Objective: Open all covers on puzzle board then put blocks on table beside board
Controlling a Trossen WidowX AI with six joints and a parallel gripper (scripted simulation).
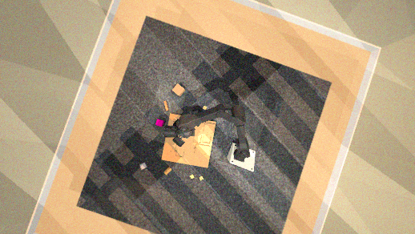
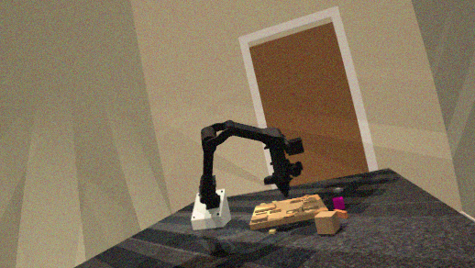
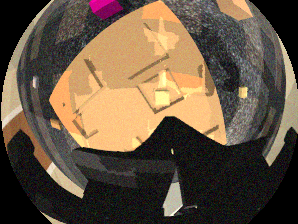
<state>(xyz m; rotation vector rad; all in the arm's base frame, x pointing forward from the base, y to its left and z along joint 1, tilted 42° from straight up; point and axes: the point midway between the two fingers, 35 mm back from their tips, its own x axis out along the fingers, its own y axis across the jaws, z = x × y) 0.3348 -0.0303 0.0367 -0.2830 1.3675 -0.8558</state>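
My gripper tip is now 20 mm past the tan wooden puzzle board, 50 mm to the right of it and 60 mm above it. The rest, counted from my gripper tip: tan cube 140 mm ahead, 210 mm to the right, 60 mm below; then magenta block 190 mm ahead, 20 mm to the left, 60 mm below; then orange block 190 mm ahead, 90 mm to the right, 70 mm below.
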